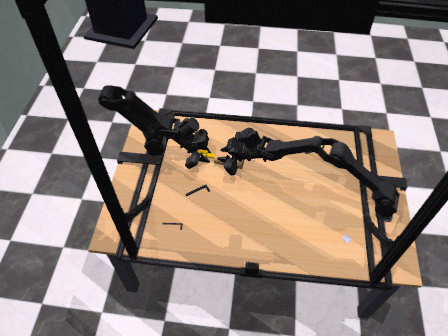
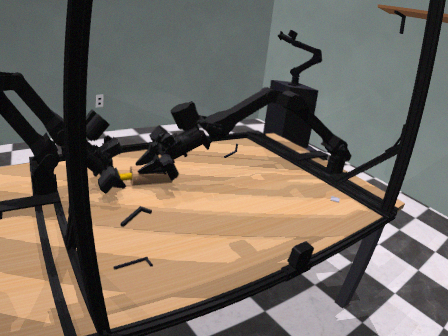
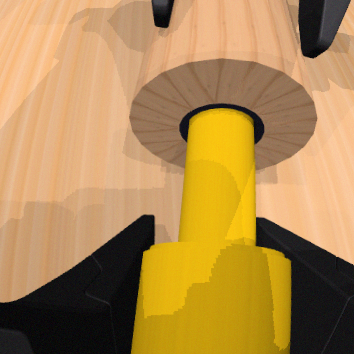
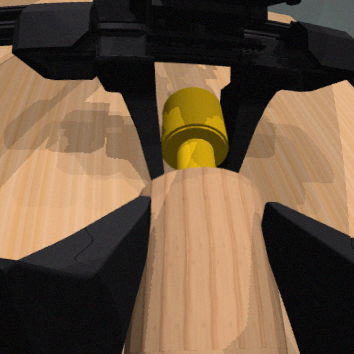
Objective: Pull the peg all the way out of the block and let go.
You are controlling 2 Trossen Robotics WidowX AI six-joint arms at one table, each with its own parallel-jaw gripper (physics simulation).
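Places are measured from the left arm's base along level axes (x ahead, y left, z up), in metres.
Pixels of known places: left gripper, fingertip midpoint: (image 1: pixel 210 158) (image 2: pixel 123 184) (image 3: pixel 202 227); right gripper, fingertip midpoint: (image 1: pixel 219 154) (image 2: pixel 137 168) (image 3: pixel 240 35) (image 4: pixel 207 211); left arm's base, link origin: (image 1: pixel 155 151) (image 2: pixel 45 192); right arm's base, link origin: (image 1: pixel 383 211) (image 2: pixel 334 171).
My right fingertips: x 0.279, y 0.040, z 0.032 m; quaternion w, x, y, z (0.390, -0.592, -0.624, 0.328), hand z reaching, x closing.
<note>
Ahead of a thing's pixels: the offset from my right fingertips to its top centre. "*": to the spot under its first point. Level surfaces: height alone.
The yellow peg @(dx -0.029, dy +0.002, dz -0.006 m) (image 1: pixel 206 154) (image 2: pixel 125 176) (image 3: pixel 215 185) (image 4: pixel 196 112) has a thick head and a thinner shaft. The shaft enters the dark-rimmed hole in the end of the round wooden block @(dx +0.044, dy +0.003, dz +0.005 m) (image 2: pixel 152 179) (image 3: pixel 222 82) (image 4: pixel 205 260); a stretch of shaft shows outside, its inner end is hidden. My left gripper (image 3: pixel 202 227) (image 4: pixel 194 172) is shut on the peg, its fingers on both sides of the head. My right gripper (image 2: pixel 139 167) (image 4: pixel 207 211) is shut on the block, with a finger against each side near the peg end.
Black L-shaped keys @(dx -0.035, dy -0.178, dz -0.044 m) (image 1: pixel 198 190) @(dx -0.079, dy -0.353, dz -0.046 m) (image 1: pixel 173 225) (image 2: pixel 136 215) (image 2: pixel 134 263) lie on the wooden table @(dz -0.051 m) (image 1: pixel 225 225) (image 2: pixel 200 280). A small pale square @(* dx +0.574, dy -0.215, dz -0.049 m) (image 1: pixel 347 239) (image 2: pixel 335 199) lies toward the right. A black frame (image 1: pixel 200 266) borders the table. The two grippers are close together.
</note>
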